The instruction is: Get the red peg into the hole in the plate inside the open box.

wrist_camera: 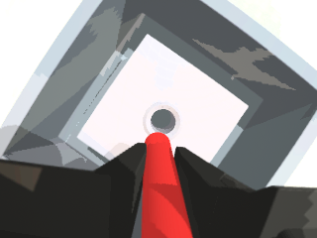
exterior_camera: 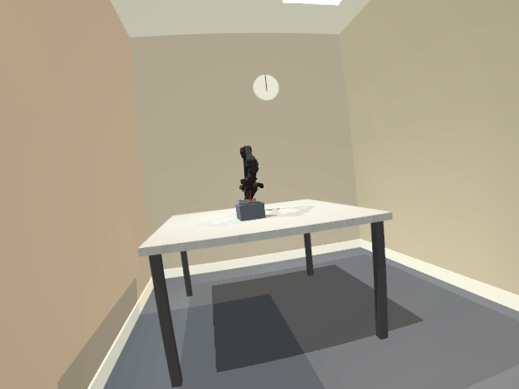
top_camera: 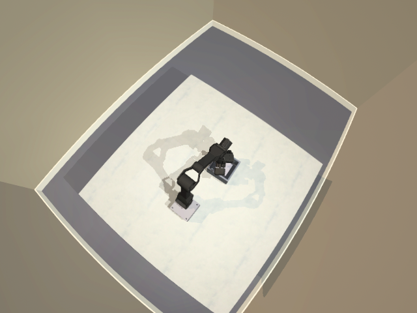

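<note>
Now: gripper tip 20 mm below the red peg and 10 mm to the right of it. The rest, counted from my gripper tip: grey box (100 mm below, 10 mm to the right).
</note>
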